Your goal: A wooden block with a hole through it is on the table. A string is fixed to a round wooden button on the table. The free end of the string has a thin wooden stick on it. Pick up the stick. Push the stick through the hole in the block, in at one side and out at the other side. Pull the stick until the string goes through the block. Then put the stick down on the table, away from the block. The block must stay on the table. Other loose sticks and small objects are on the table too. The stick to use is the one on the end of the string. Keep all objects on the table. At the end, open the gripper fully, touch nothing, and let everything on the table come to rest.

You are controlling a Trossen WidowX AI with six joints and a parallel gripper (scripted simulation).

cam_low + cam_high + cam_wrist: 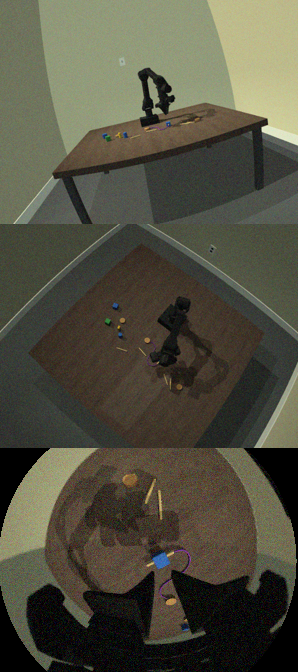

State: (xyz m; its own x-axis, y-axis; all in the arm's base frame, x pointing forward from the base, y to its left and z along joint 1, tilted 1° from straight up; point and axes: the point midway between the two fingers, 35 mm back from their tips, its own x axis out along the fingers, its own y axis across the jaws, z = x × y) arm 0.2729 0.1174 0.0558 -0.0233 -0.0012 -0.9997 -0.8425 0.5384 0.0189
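The thin stick lies 70 mm below my gripper tip, 20 mm ahead of it and 10 mm to the right of it. From my gripper tip the other things lie so: green cube (460 mm to the right, 70 mm below, 30 mm ahead); then round wooden button (160 mm to the right, 80 mm below, 50 mm behind); then yellow block (370 mm to the right, 70 mm below, 20 mm ahead).
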